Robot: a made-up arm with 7 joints. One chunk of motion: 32 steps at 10 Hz.
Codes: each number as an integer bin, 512 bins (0 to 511) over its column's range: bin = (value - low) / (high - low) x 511, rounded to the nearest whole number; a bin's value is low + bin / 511 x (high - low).
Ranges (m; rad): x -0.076..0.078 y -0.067..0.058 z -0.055..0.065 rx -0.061..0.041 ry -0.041..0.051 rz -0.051..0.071
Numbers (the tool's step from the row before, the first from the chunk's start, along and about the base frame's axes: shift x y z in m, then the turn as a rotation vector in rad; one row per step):
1: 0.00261 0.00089 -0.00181 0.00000 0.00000 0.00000
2: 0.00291 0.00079 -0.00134 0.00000 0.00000 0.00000
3: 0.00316 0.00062 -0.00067 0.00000 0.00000 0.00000
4: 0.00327 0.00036 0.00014 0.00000 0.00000 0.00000
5: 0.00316 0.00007 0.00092 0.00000 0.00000 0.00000
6: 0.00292 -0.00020 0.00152 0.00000 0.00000 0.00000
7: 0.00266 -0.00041 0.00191 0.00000 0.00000 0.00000
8: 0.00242 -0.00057 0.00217 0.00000 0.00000 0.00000
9: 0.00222 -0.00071 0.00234 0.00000 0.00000 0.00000
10: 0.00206 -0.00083 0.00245 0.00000 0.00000 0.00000
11: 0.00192 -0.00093 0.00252 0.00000 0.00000 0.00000
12: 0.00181 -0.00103 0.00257 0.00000 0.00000 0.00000
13: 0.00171 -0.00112 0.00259 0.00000 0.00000 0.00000
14: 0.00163 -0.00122 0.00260 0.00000 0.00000 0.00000
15: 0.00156 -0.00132 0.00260 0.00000 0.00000 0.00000
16: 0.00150 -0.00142 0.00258 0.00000 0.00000 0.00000
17: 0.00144 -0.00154 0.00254 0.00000 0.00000 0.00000
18: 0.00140 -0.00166 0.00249 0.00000 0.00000 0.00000
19: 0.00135 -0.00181 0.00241 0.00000 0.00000 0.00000
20: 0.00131 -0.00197 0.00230 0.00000 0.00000 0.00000
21: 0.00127 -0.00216 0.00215 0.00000 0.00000 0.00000
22: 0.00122 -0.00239 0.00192 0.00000 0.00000 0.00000
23: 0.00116 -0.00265 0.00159 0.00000 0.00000 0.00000
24: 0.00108 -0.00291 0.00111 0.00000 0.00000 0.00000
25: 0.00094 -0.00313 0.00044 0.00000 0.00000 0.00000
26: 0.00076 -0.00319 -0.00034 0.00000 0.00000 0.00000
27: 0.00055 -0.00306 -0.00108 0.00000 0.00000 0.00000
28: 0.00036 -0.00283 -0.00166 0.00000 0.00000 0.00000
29: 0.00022 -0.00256 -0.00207 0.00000 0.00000 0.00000
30: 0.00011 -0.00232 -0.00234 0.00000 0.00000 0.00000
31: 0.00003 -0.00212 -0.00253 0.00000 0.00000 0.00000
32: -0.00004 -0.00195 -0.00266 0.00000 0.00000 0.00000
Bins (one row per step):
1: 261 278 227 306 228 214
2: 262 277 229 306 228 214
3: 263 276 231 306 228 214
4: 263 275 235 306 228 214
5: 263 274 238 306 228 214
6: 262 273 241 306 228 214
7: 261 272 242 306 228 214
8: 260 272 243 306 228 214
9: 260 271 244 306 228 214
10: 259 271 245 306 228 214
11: 259 270 245 306 228 214
12: 258 270 245 306 228 214
13: 258 269 245 306 228 214
14: 258 269 245 306 228 214
15: 257 268 245 306 228 214
16: 257 268 245 306 228 214
17: 257 268 245 306 228 214
18: 257 267 245 306 228 214
19: 257 266 244 306 228 214
20: 257 266 244 306 228 214
21: 256 265 243 306 228 214
22: 256 264 242 306 228 214
23: 256 263 241 306 228 214
24: 256 262 239 306 228 214
25: 255 261 236 306 228 214
26: 255 261 233 306 228 214
27: 254 261 230 306 228 214
28: 253 262 227 306 228 214
29: 253 263 225 306 228 214
30: 253 264 224 306 228 214
31: 252 265 223 306 228 214
32: 252 266 223 306 228 214

